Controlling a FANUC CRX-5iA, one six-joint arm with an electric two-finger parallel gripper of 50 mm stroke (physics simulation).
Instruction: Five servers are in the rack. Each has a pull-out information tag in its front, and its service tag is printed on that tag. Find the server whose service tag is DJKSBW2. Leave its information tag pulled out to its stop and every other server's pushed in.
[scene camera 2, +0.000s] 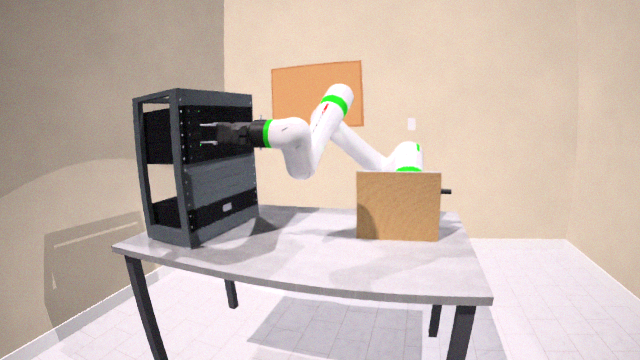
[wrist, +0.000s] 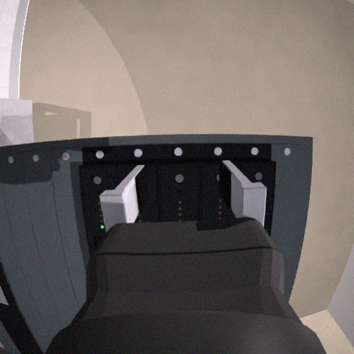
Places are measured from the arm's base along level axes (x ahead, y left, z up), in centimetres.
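Pixels of known places: gripper, fingertip midpoint: (scene camera 2: 201, 133); arm's base at its link origin: (scene camera 2: 408, 193).
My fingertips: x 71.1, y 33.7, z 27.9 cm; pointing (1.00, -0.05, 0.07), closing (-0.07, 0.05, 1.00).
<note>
Ahead of a thing's pixels: the offset from my fingertips to its top centre. "*": to the spot under its first point. Level surfaces: height alone.
The rack (scene camera 2: 215, 94) (wrist: 296, 190) stands at the left end of the table. The black server fronts {* dz +8.7, dx +4.1, dy -27.9 cm} (scene camera 2: 230, 111) (wrist: 170, 196) fill its upper part, stacked one above another. In the wrist view they show as side-by-side strips with round screws and small lights, one lit green. My gripper (scene camera 2: 201, 134) (wrist: 183, 177) is open and empty, its two pale fingers pointing at the server fronts, spread across the middle strips. I cannot tell whether the fingertips touch the fronts. No pulled-out information tag can be made out, and no service tag is readable; the gripper body hides part of the fronts.
Grey blank panels (scene camera 2: 220, 181) sit below the servers. Lower in the rack is a black unit (scene camera 2: 207, 216) with a pale label {* dz -33.1, dx +6.2, dy -23.1 cm} (scene camera 2: 227, 206). A brown board (scene camera 2: 398, 206) stands on the table {dz -44.6 cm} (scene camera 2: 310, 260) in front of the arm's base. An orange panel (scene camera 2: 295, 90) hangs on the wall.
</note>
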